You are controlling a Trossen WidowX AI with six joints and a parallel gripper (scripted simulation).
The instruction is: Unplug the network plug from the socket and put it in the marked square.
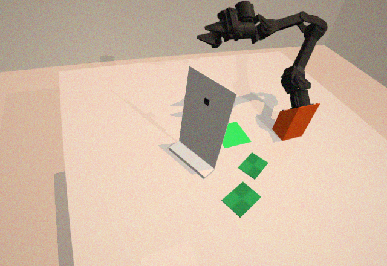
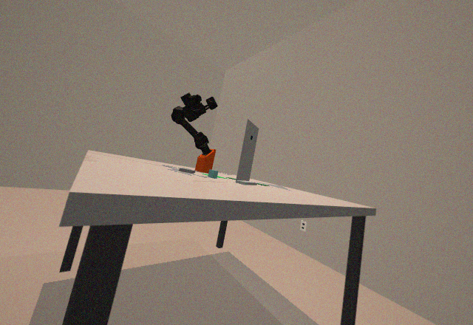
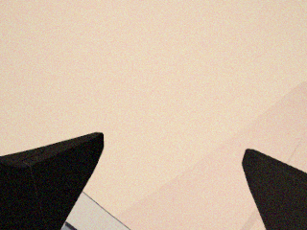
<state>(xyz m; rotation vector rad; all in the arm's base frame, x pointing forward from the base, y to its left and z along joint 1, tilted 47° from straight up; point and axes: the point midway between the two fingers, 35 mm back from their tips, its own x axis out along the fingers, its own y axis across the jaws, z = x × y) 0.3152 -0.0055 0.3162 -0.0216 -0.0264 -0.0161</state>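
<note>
Right now my gripper tip is 5 cm short of the blue plug, 25 cm to the right of it and 9 cm above it. Also, from my gripper tip: thin pale tab: 6 cm ahead, 25 cm to the left, 9 cm below; small teal block: 1 cm ahead, 10 cm to the left, 32 cm below; grey upright panel: 7 cm ahead, 26 cm to the left, 19 cm below.
</note>
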